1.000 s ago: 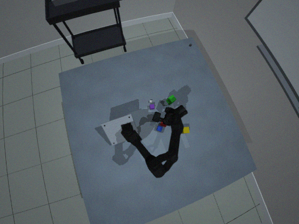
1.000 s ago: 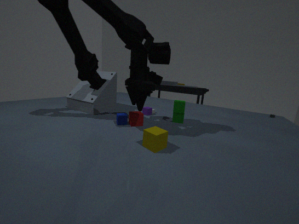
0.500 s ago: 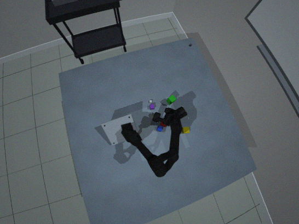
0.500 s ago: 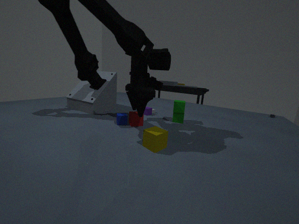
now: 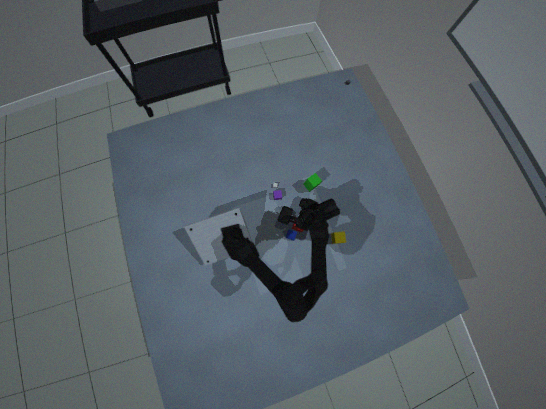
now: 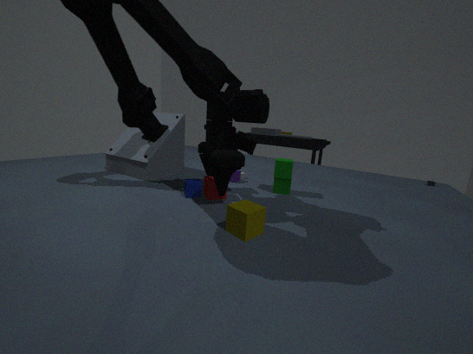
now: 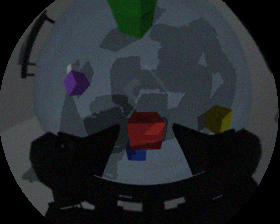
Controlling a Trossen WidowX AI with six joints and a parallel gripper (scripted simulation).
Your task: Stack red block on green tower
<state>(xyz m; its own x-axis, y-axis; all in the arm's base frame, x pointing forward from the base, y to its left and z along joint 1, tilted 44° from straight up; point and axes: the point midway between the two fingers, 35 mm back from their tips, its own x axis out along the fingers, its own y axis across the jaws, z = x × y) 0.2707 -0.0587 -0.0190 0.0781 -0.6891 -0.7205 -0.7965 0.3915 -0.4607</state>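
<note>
Right now the red block is right at my gripper tip. Also, from my gripper tip: small purple block: 50 mm behind, 140 mm to the left; then blue block: 50 mm behind, 30 mm to the right; then yellow block: 140 mm ahead, 100 mm to the right.
</note>
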